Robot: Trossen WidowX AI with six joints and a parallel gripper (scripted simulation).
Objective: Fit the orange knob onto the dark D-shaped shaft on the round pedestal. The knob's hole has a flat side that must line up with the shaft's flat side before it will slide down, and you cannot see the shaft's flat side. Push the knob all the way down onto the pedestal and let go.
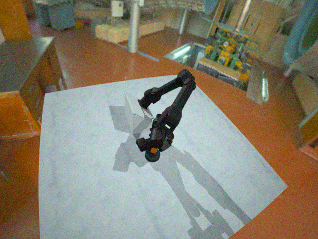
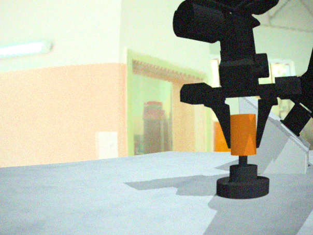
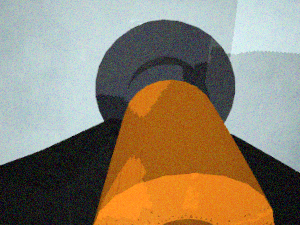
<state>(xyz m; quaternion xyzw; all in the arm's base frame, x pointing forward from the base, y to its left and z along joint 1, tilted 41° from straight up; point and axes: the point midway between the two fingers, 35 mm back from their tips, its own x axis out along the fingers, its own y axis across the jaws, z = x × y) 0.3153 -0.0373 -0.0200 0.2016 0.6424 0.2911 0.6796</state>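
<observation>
Right now the dark round pedestal is 40 mm below my gripper tip. Also, from my gripper tip: orange knob (20 mm above).
</observation>
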